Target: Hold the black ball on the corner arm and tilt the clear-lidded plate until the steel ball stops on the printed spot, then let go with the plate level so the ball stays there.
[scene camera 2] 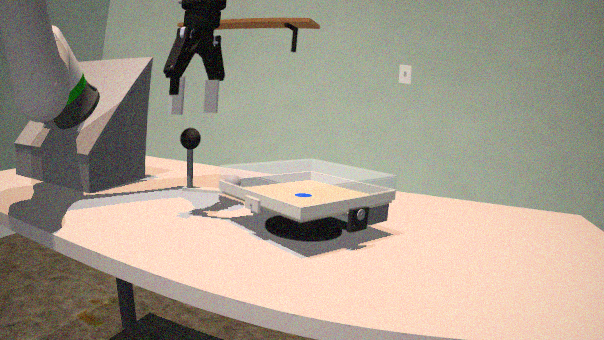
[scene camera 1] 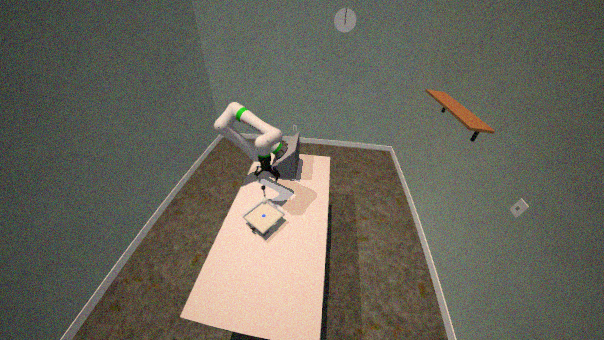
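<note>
The black ball (scene camera 1: 263,188) (scene camera 2: 190,138) stands on its thin post at the end of the corner arm. My gripper (scene camera 1: 267,176) (scene camera 2: 195,105) is open and empty, with its fingertips above the black ball and apart from it. The clear-lidded plate (scene camera 1: 271,221) (scene camera 2: 335,206) sits on its black round base and looks close to level. The blue printed spot (scene camera 1: 263,216) (scene camera 2: 303,195) is near the middle of the plate. The steel ball (scene camera 2: 232,179) shows faintly in scene camera 2 at the plate's corner nearest the post, away from the spot. I cannot make it out in scene camera 1.
The grey wedge-shaped robot pedestal (scene camera 1: 290,162) (scene camera 2: 120,125) stands on the table (scene camera 1: 270,285) (scene camera 2: 450,270) behind the arm. A dark block with a round knob (scene camera 2: 358,219) is under the plate's front right edge. A brown shelf (scene camera 1: 460,111) (scene camera 2: 270,23) is on the wall.
</note>
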